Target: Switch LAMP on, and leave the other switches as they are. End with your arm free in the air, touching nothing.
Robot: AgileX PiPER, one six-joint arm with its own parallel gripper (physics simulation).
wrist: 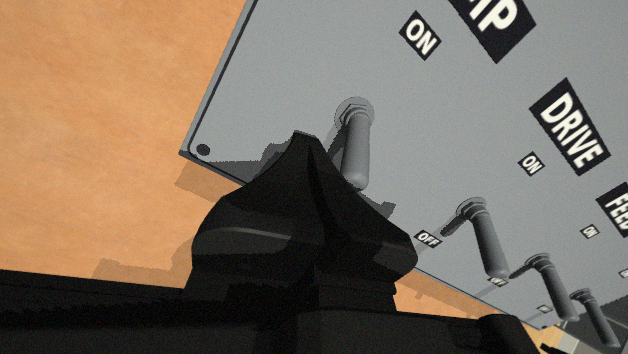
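Observation:
The grey LAMP lever (356, 150) sticks out of the grey panel (450, 115), pointing down in the wrist view like the other levers. The LAMP label (500, 25) shows in part at the top edge, with its ON mark (420, 36) to the left; its OFF mark does not show. My black gripper (301, 151) is shut with its fingers together and nothing between them. Its tip is just left of the LAMP lever, over the OFF side. The finger's edge meets the lever's lower end in the view; whether they touch I cannot tell.
The DRIVE lever (489, 245) stands to the lower right, with two more levers (557, 290) (598, 320) beyond it. The DRIVE label (570, 127) and FEED label (620, 207) are at the right. The panel's edge and corner lie left of the fingers, above an orange-brown surface (100, 125).

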